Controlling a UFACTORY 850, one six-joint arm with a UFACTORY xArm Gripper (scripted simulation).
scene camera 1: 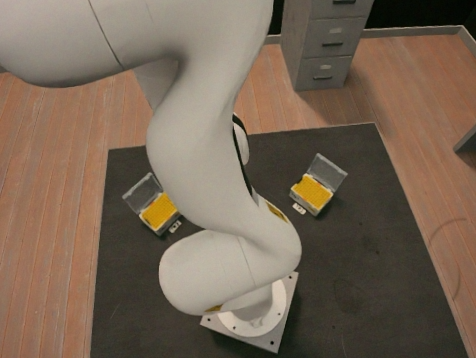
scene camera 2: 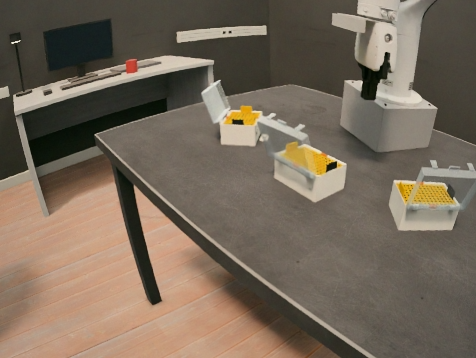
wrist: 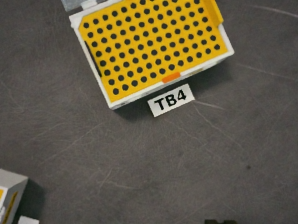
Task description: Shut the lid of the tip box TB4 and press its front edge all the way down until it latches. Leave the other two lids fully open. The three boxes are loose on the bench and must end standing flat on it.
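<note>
A tip box (scene camera 2: pixel 248 135) stands in the scene, along with another tip box (scene camera 2: pixel 294 164) and a TB4 label (wrist: pixel 181 95). The gripper (scene camera 2: pixel 368 98) is visible too.
</note>
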